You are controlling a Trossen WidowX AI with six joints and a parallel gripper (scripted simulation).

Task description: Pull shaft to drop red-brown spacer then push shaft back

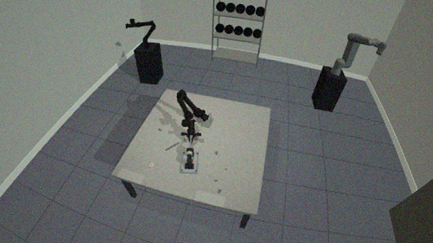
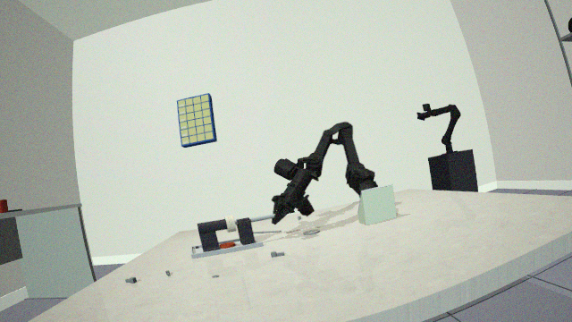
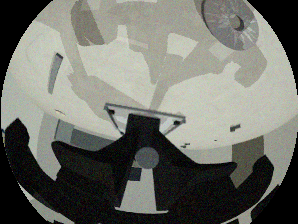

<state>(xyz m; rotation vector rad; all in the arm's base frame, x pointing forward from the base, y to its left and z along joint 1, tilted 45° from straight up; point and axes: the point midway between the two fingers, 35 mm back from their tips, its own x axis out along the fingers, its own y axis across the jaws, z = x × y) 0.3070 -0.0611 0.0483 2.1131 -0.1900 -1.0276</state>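
The thin grey shaft lies 6 cm ahead of my gripper tip, 1 cm to the left of it and 3 cm above it. Round my gripper tip: red-brown spacer: 16 cm ahead, 3 cm to the left, 4 cm below.
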